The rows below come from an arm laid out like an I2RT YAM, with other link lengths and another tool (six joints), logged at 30 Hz.
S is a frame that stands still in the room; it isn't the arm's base.
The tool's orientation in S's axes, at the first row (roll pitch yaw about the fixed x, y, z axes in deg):
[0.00 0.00 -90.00]
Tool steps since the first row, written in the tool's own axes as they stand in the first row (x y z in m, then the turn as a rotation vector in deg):
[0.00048 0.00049 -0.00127 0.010 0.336 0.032]
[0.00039 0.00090 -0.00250 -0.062 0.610 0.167]
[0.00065 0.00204 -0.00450 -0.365 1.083 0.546]
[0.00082 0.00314 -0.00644 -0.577 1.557 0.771]
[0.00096 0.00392 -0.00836 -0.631 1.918 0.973]
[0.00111 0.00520 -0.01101 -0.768 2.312 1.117]
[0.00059 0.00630 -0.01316 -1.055 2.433 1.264]
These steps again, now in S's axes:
[0.00049 -0.00048 -0.00127 0.336 -0.010 0.032]
[0.00090 -0.00039 -0.00250 0.610 0.062 0.167]
[0.00204 -0.00065 -0.00450 1.083 0.365 0.546]
[0.00314 -0.00082 -0.00644 1.557 0.577 0.771]
[0.00392 -0.00096 -0.00836 1.918 0.631 0.973]
[0.00520 -0.00111 -0.01101 2.312 0.768 1.117]
[0.00630 -0.00059 -0.01316 2.433 1.055 1.264]

